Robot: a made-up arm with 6 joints. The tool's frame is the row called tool.
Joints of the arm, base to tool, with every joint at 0 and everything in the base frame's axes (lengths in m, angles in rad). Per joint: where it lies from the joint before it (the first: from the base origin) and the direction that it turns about. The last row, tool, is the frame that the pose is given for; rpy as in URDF.
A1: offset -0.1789 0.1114 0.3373 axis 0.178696 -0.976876 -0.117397
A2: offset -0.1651 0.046 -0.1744 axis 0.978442 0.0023 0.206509
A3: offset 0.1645 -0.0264 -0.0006 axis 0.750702 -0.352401 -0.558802
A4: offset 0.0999 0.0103 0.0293 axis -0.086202 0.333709 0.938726
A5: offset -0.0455 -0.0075 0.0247 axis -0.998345 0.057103 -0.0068
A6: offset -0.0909 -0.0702 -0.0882 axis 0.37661 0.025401 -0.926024
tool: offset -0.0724 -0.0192 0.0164 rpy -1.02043 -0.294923 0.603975
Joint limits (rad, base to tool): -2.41..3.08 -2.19..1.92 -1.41..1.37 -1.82..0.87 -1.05..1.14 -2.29..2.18
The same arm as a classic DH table. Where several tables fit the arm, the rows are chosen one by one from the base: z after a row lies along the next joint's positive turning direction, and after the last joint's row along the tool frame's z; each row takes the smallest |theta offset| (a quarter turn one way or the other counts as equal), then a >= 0, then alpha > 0; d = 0 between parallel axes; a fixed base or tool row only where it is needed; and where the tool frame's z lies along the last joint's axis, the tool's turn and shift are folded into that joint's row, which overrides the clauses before.
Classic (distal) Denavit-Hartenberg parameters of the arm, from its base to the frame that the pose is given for. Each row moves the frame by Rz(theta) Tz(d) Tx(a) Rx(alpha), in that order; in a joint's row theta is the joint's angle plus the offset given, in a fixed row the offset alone. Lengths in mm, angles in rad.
base (fixed): theta offset 0.1809, d 320.5, a -155.9, alpha 1.6885
A1: theta offset -1.3408, d -168, a 142.1, alpha -1.4219
A2: theta offset 0.9497, d -66.7, a -8.3, alpha 0.9042
A3: theta offset 0.1759, d 196.1, a 20.8, alpha -2.3559
A4: theta offset 0.1499, d 142.7, a -17.8, alpha -1.4719
A5: theta offset -0.3866, d 163.3, a -79.6, alpha -1.9479
A6: theta offset 0.9632, d 61.4, a -61.6, alpha 2.3147
tool (fixed): theta offset 0.0561, d 21.1, a 0, alpha 0
Joint limits (rad, base to tool): -2.41..3.08 -2.19..1.92 -1.41..1.37 -1.82..0.87 -1.05..1.14 -2.29..2.18

